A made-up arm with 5 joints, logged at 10 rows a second.
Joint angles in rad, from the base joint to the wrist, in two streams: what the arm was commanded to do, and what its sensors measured. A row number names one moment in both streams.
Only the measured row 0 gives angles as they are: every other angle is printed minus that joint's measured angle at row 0.
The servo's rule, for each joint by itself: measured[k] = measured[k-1] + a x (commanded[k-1-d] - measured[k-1]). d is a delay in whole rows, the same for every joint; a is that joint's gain. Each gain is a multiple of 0.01, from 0.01 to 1. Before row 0 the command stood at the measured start. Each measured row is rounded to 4 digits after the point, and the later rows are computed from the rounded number. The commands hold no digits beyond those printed.
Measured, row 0:
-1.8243, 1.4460, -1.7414, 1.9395, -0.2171
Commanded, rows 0 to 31:
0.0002, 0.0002, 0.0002, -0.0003, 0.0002
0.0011, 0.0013, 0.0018, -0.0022, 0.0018
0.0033, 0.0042, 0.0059, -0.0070, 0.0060
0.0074, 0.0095, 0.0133, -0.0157, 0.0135
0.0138, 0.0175, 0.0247, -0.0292, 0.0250
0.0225, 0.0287, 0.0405, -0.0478, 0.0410
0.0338, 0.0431, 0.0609, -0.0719, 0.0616
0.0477, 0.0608, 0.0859, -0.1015, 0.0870
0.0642, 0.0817, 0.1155, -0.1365, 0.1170
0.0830, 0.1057, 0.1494, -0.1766, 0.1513
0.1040, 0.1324, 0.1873, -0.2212, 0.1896
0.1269, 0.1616, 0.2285, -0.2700, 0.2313
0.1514, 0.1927, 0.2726, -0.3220, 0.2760
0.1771, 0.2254, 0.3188, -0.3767, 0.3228
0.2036, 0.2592, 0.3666, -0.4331, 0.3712
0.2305, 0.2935, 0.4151, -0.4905, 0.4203
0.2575, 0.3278, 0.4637, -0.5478, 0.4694
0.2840, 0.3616, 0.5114, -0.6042, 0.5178
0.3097, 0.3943, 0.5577, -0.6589, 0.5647
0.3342, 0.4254, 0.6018, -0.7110, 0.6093
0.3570, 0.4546, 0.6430, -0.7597, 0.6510
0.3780, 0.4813, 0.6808, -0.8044, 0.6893
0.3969, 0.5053, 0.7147, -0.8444, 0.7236
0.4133, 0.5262, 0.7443, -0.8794, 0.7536
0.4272, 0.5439, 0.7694, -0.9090, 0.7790
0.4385, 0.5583, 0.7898, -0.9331, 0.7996
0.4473, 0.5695, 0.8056, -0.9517, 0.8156
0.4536, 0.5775, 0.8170, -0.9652, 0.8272
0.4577, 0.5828, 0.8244, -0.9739, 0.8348
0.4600, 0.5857, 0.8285, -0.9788, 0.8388
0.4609, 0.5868, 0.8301, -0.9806, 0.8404
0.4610, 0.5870, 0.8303, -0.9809, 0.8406
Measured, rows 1 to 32:
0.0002, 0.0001, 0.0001, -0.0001, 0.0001
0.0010, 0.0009, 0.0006, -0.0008, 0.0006
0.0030, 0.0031, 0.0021, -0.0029, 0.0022
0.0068, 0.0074, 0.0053, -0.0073, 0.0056
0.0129, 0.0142, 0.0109, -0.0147, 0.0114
0.0213, 0.0239, 0.0195, -0.0260, 0.0203
0.0322, 0.0368, 0.0315, -0.0416, 0.0327
0.0457, 0.0529, 0.0473, -0.0620, 0.0490
0.0618, 0.0722, 0.0671, -0.0873, 0.0694
0.0802, 0.0946, 0.0910, -0.1177, 0.0940
0.1009, 0.1199, 0.1189, -0.1529, 0.1227
0.1235, 0.1478, 0.1507, -0.1927, 0.1553
0.1478, 0.1779, 0.1861, -0.2367, 0.1915
0.1733, 0.2097, 0.2246, -0.2843, 0.2309
0.1997, 0.2429, 0.2658, -0.3349, 0.2730
0.2265, 0.2768, 0.3091, -0.3878, 0.3172
0.2535, 0.3110, 0.3539, -0.4422, 0.3629
0.2800, 0.3449, 0.3996, -0.4973, 0.4094
0.3058, 0.3780, 0.4454, -0.5522, 0.4560
0.3305, 0.4098, 0.4908, -0.6062, 0.5020
0.3536, 0.4398, 0.5349, -0.6584, 0.5467
0.3748, 0.4676, 0.5772, -0.7080, 0.5895
0.3940, 0.4929, 0.6171, -0.7544, 0.6297
0.4108, 0.5152, 0.6540, -0.7969, 0.6669
0.4251, 0.5344, 0.6875, -0.8350, 0.7005
0.4368, 0.5504, 0.7172, -0.8684, 0.7302
0.4459, 0.5632, 0.7428, -0.8967, 0.7558
0.4526, 0.5728, 0.7643, -0.9200, 0.7772
0.4570, 0.5795, 0.7817, -0.9383, 0.7945
0.4596, 0.5837, 0.7953, -0.9521, 0.8078
0.4607, 0.5858, 0.8054, -0.9618, 0.8176
0.4610, 0.5866, 0.8126, -0.9683, 0.8245
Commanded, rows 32 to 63:
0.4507, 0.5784, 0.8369, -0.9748, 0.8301
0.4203, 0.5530, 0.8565, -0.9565, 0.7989
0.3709, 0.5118, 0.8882, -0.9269, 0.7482
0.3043, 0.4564, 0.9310, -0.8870, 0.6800
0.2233, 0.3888, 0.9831, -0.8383, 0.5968
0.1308, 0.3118, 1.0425, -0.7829, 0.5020
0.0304, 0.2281, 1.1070, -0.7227, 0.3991
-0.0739, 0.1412, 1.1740, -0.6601, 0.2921
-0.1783, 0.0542, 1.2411, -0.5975, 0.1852
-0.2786, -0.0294, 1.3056, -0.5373, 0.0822
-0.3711, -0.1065, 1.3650, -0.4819, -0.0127
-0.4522, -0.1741, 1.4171, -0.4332, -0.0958
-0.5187, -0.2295, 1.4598, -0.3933, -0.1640
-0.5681, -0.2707, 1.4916, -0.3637, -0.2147
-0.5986, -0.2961, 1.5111, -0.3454, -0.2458
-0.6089, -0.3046, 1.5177, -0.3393, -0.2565
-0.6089, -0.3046, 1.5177, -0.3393, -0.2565
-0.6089, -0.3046, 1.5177, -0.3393, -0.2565
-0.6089, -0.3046, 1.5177, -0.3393, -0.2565
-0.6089, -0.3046, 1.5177, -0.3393, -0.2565
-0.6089, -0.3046, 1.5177, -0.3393, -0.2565
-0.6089, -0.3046, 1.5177, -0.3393, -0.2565
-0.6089, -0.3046, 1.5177, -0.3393, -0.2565
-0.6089, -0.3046, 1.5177, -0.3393, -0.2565
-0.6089, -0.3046, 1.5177, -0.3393, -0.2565
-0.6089, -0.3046, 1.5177, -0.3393, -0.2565
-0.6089, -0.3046, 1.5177, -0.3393, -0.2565
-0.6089, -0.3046, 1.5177, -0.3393, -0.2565
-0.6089, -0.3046, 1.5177, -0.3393, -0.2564
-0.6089, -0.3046, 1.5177, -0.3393, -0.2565
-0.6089, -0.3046, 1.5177, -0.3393, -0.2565
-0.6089, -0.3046, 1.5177, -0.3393, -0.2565
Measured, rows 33 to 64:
0.4520, 0.5811, 0.8196, -0.9705, 0.8262
0.4244, 0.5623, 0.8303, -0.9657, 0.8180
0.3779, 0.5285, 0.8471, -0.9525, 0.7971
0.3139, 0.4802, 0.8714, -0.9302, 0.7620
0.2351, 0.4190, 0.9038, -0.8990, 0.7124
0.1444, 0.3472, 0.9440, -0.8595, 0.6493
0.0452, 0.2674, 0.9913, -0.8130, 0.5742
-0.0584, 0.1828, 1.0443, -0.7610, 0.4896
-0.1627, 0.0966, 1.1014, -0.7054, 0.3983
-0.2635, 0.0122, 1.1606, -0.6482, 0.3035
-0.3571, -0.0673, 1.2199, -0.5917, 0.2086
-0.4398, -0.1389, 1.2771, -0.5378, 0.1173
-0.5084, -0.1996, 1.3301, -0.4887, 0.0329
-0.5603, -0.2472, 1.3769, -0.4462, -0.0414
-0.5936, -0.2800, 1.4158, -0.4119, -0.1027
-0.6069, -0.2965, 1.4454, -0.3872, -0.1488
-0.6086, -0.3019, 1.4664, -0.3709, -0.1811
-0.6089, -0.3037, 1.4813, -0.3602, -0.2037
-0.6089, -0.3043, 1.4919, -0.3531, -0.2195
-0.6089, -0.3045, 1.4994, -0.3484, -0.2306
-0.6089, -0.3046, 1.5047, -0.3453, -0.2384
-0.6089, -0.3046, 1.5085, -0.3433, -0.2438
-0.6089, -0.3046, 1.5112, -0.3419, -0.2476
-0.6089, -0.3046, 1.5131, -0.3410, -0.2503
-0.6089, -0.3046, 1.5144, -0.3404, -0.2522
-0.6089, -0.3046, 1.5154, -0.3400, -0.2535
-0.6089, -0.3046, 1.5161, -0.3398, -0.2544
-0.6089, -0.3046, 1.5166, -0.3396, -0.2550
-0.6089, -0.3046, 1.5169, -0.3395, -0.2554
-0.6089, -0.3046, 1.5171, -0.3394, -0.2557
-0.6089, -0.3046, 1.5173, -0.3394, -0.2559
-0.6089, -0.3046, 1.5174, -0.3394, -0.2561

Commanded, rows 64 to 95:
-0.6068, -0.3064, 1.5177, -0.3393, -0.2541
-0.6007, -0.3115, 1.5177, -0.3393, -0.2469
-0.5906, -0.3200, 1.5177, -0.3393, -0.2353
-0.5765, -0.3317, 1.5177, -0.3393, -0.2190
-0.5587, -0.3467, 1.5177, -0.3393, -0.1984
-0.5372, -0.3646, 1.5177, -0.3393, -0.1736
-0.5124, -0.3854, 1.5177, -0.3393, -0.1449
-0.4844, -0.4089, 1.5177, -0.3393, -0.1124
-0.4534, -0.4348, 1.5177, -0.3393, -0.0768
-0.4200, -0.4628, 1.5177, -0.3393, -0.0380
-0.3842, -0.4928, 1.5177, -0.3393, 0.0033
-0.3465, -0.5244, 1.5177, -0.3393, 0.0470
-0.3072, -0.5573, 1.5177, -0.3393, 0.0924
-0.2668, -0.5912, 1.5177, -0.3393, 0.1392
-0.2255, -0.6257, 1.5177, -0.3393, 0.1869
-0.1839, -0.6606, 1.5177, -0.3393, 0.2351
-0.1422, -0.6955, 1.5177, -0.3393, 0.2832
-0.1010, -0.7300, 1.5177, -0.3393, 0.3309
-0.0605, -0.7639, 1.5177, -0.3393, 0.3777
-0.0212, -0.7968, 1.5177, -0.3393, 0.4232
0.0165, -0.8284, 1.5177, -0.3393, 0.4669
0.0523, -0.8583, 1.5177, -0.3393, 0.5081
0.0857, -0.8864, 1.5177, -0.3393, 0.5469
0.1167, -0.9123, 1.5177, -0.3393, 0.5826
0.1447, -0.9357, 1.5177, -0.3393, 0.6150
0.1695, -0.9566, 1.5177, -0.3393, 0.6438
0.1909, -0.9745, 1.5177, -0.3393, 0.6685
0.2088, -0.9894, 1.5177, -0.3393, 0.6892
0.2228, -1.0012, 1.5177, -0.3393, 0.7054
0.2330, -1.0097, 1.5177, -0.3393, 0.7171
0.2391, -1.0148, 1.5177, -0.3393, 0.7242
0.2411, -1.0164, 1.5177, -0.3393, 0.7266
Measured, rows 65 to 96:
-0.6071, -0.3058, 1.5175, -0.3394, -0.2555
-0.6015, -0.3096, 1.5176, -0.3394, -0.2529
-0.5920, -0.3166, 1.5176, -0.3394, -0.2476
-0.5785, -0.3267, 1.5176, -0.3394, -0.2390
-0.5613, -0.3401, 1.5176, -0.3394, -0.2268
-0.5403, -0.3565, 1.5176, -0.3394, -0.2108
-0.5160, -0.3759, 1.5176, -0.3394, -0.1910
-0.4885, -0.3980, 1.5176, -0.3394, -0.1674
-0.4580, -0.4227, 1.5176, -0.3394, -0.1402
-0.4249, -0.4496, 1.5176, -0.3394, -0.1095
-0.3895, -0.4785, 1.5176, -0.3394, -0.0757
-0.3521, -0.5093, 1.5176, -0.3394, -0.0389
-0.3130, -0.5415, 1.5176, -0.3394, 0.0005
-0.2728, -0.5748, 1.5176, -0.3394, 0.0421
-0.2316, -0.6089, 1.5176, -0.3394, 0.0855
-0.1901, -0.6435, 1.5176, -0.3394, 0.1304
-0.1484, -0.6783, 1.5176, -0.3394, 0.1762
-0.1072, -0.7129, 1.5176, -0.3394, 0.2226
-0.0666, -0.7471, 1.5176, -0.3394, 0.2691
-0.0271, -0.7804, 1.5176, -0.3394, 0.3153
0.0108, -0.8126, 1.5176, -0.3394, 0.3608
0.0469, -0.8432, 1.5176, -0.3394, 0.4050
0.0807, -0.8721, 1.5176, -0.3394, 0.4476
0.1120, -0.8990, 1.5176, -0.3394, 0.4881
0.1404, -0.9236, 1.5176, -0.3394, 0.5262
0.1657, -0.9457, 1.5176, -0.3394, 0.5615
0.1876, -0.9650, 1.5176, -0.3394, 0.5936
0.2060, -0.9813, 1.5176, -0.3394, 0.6223
0.2206, -0.9946, 1.5176, -0.3394, 0.6472
0.2314, -1.0047, 1.5176, -0.3394, 0.6682
0.2381, -1.0115, 1.5176, -0.3394, 0.6850
0.2407, -1.0148, 1.5176, -0.3394, 0.6975

